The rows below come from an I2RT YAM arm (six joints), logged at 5 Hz.
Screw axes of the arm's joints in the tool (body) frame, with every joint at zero. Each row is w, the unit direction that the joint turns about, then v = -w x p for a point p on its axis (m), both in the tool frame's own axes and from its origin. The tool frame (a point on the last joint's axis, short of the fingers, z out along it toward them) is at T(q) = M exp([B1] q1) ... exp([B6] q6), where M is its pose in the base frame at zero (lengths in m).
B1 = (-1, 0, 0, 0, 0.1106, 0)
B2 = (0, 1, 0, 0.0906, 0, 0.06)
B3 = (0, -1, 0, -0.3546, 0, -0.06)
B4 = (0, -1, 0, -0.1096, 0, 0)
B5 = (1, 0, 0, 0, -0.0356, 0)
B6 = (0, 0, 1, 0, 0, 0)
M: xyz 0.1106 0 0.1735 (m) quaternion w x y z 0.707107 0 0.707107 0
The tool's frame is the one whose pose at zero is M.
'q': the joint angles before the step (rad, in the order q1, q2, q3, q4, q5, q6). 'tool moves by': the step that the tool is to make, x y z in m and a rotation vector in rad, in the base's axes. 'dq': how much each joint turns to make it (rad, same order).
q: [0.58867, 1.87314, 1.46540, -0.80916, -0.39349, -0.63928]
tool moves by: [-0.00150, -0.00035, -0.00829, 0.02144, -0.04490, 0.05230]
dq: [0.00038, -0.00872, -0.04983, 0.06883, -0.01203, -0.05535]
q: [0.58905, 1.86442, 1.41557, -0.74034, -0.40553, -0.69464]
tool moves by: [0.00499, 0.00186, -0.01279, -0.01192, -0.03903, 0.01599]
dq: [-0.00124, 0.02485, -0.02038, 0.05947, 0.02270, -0.03023]
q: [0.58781, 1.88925, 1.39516, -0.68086, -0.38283, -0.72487]
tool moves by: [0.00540, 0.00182, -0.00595, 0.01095, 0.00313, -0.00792]
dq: [-0.00449, 0.02404, 0.00652, 0.02397, -0.00867, 0.00797]
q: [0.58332, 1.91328, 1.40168, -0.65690, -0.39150, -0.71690]
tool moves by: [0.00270, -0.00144, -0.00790, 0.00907, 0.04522, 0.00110]
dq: [-0.00962, 0.02450, 0.00463, -0.01206, -0.03397, 0.00245]
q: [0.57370, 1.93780, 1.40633, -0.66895, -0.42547, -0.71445]
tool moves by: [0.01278, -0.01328, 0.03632, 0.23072, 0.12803, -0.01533]
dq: [-0.06531, -0.02442, 0.08893, -0.06979, -0.26277, 0.06455]
